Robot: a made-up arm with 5 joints.
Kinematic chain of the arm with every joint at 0, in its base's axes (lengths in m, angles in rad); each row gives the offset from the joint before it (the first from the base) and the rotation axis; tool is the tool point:
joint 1: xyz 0 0 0.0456 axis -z
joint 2: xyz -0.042 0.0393 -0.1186 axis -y
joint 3: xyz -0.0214 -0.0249 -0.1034 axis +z
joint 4: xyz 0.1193 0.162 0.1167 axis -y
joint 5: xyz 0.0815 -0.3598 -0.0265 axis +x
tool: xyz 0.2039 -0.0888 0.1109
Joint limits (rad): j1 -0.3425..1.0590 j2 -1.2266..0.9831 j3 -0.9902..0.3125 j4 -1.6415..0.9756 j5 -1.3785..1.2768
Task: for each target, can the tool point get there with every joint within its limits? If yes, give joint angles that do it. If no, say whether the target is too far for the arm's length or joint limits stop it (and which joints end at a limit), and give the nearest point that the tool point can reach.
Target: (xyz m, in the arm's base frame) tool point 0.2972 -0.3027 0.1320
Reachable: yes | joints -0.0564 0.0819 0.0172 0.6691 0.8198
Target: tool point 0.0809 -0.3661 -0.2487
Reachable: yes | joints -0.0597 -0.7580 -0.7183 -0.5943 -1.0346
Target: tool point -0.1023 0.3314 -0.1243
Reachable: no: joint limits stop it (at a limit: joint 1, joint 2, joint 3, joint 4, joint 5) | nearest point -0.1449 0.1951 -0.3390 | short by 0.258 m
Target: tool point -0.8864 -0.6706 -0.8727
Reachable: no: too far | nearest point -0.3313 -0.2506 -0.3548 | short by 0.868 m
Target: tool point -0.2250 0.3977 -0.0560
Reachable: no: joint limits stop it (at a limit: joint 1, joint 3, joint 4, joint 5) | nearest point -0.3713 0.2871 -0.0570 | short by 0.183 m
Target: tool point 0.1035 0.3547 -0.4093
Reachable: no: joint limits stop it (at a limit: joint 1, joint 3, joint 5) | nearest point 0.1805 0.1085 -0.3960 | short by 0.258 m
